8 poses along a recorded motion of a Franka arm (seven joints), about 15 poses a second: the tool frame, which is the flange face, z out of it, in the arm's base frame.
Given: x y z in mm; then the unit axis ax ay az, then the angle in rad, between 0 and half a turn.
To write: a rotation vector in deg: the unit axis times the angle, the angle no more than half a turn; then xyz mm. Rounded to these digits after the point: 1 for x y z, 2 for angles.
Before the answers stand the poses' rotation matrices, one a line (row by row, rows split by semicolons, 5 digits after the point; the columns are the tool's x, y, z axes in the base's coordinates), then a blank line. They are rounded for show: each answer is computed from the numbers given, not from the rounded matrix.
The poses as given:
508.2 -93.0 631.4 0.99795 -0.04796 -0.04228 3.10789
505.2 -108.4 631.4 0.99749 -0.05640 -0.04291 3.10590
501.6 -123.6 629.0 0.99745 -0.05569 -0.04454 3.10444
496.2 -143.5 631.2 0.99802 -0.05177 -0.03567 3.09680
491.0 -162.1 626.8 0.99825 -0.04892 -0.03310 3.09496
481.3 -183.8 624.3 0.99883 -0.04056 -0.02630 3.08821
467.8 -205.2 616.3 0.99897 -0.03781 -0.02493 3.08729
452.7 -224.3 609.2 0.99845 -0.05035 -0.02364 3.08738
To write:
0.99183 -0.09427 -0.08598; -0.09712 -0.99483 -0.02957; -0.08275 0.03768 -0.99586
0.98996 -0.11095 -0.08759; -0.11401 -0.99300 -0.03076; -0.08356 0.04043 -0.99568
0.98983 -0.10940 -0.09089; -0.11271 -0.99311 -0.03209; -0.08675 0.04201 -0.99534
0.99210 -0.10169 -0.07348; -0.10488 -0.99364 -0.04100; -0.06885 0.04838 -0.99645
0.99303 -0.09607 -0.06833; -0.09916 -0.99413 -0.04330; -0.06377 0.04977 -0.99672
0.99533 -0.07956 -0.05467; -0.08237 -0.99529 -0.05116; -0.05034 0.05543 -0.99719
0.99590 -0.07413 -0.05182; -0.07684 -0.99567 -0.05234; -0.04772 0.05610 -0.99728
0.99382 -0.09919 -0.04990; -0.10175 -0.99346 -0.05172; -0.04444 0.05648 -0.99741

177.70 -8.54 -7.53 508.2 -93.0 631.4
177.51 -10.04 -7.64 505.2 -108.4 631.4
177.42 -9.91 -7.92 501.6 -123.6 629.0
177.08 -9.19 -6.33 496.2 -143.5 631.2
177.02 -8.67 -5.87 491.0 -162.1 626.8
176.73 -7.18 -4.65 481.3 -183.8 624.3
176.71 -6.69 -4.41 467.8 -205.2 616.3
176.62 -8.91 -4.18 452.7 -224.3 609.2

